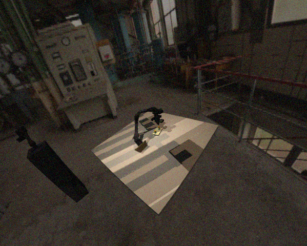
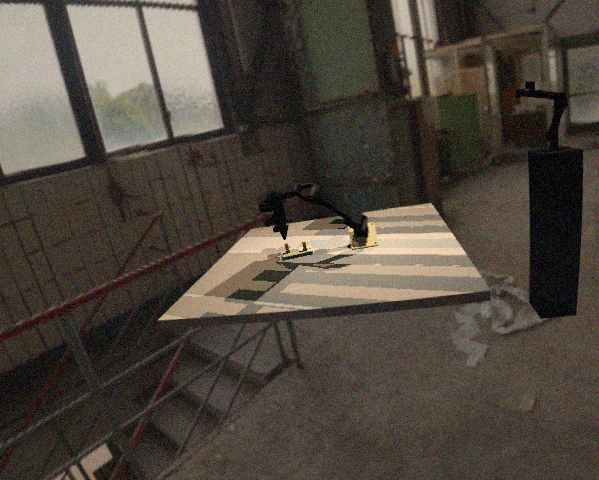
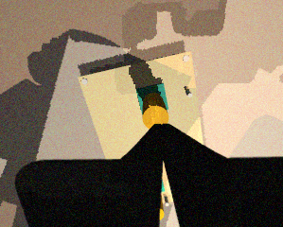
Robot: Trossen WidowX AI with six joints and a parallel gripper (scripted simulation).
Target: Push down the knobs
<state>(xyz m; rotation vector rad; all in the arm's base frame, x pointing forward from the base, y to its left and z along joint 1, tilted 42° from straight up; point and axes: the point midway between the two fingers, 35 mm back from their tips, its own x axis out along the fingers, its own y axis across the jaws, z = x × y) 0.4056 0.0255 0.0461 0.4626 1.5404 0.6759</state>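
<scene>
My gripper tip is now 100 mm past the knob, 40 mm above it and 10 mm to the left of it.
</scene>
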